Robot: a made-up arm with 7 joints.
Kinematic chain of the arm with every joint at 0, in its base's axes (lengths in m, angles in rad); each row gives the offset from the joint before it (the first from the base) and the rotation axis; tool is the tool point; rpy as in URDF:
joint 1: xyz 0 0 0.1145 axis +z
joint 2: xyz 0 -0.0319 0.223 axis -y
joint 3: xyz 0 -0.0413 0.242 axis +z
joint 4: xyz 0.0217 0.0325 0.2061 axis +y
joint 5: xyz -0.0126 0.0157 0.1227 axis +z
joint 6: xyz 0 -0.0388 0.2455 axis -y
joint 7: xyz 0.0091 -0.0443 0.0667 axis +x
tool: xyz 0 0 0 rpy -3.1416 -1.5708 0
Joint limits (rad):
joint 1: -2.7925..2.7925
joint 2: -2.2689..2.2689
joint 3: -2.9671..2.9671
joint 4: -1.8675..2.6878
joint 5: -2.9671..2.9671
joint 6: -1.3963..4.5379
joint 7: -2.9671..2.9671
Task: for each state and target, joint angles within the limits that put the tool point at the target. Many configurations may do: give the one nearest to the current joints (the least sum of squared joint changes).
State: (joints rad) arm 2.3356 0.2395 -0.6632 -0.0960 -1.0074 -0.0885 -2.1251
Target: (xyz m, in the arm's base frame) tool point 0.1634 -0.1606 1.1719
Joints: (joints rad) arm 2.3824 0.1344 -0.6658 -0.2037 -1.0073 -0.1175 -2.1251
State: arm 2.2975 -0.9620 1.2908 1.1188 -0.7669 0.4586 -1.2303
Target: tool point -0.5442 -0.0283 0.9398
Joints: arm 2.7296 -0.6385 1.4404 0.9425 -0.8398 0.4701 -1.2303
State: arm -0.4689 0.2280 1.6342 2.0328 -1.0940 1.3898 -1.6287
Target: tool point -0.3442 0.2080 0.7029
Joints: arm 0.0994 0.0980 2.1195 1.9947 -1.1930 1.5038 -1.6287
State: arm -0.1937 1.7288 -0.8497 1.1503 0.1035 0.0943 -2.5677
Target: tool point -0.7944 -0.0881 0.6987
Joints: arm -0.2489 1.3004 -0.8148 0.5995 -0.0249 0.1779 -2.5677
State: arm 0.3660 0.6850 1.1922 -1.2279 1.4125 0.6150 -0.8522
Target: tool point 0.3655 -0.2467 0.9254
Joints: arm 0.8858 0.1115 1.8033 -1.3812 1.2645 0.8359 -0.8522
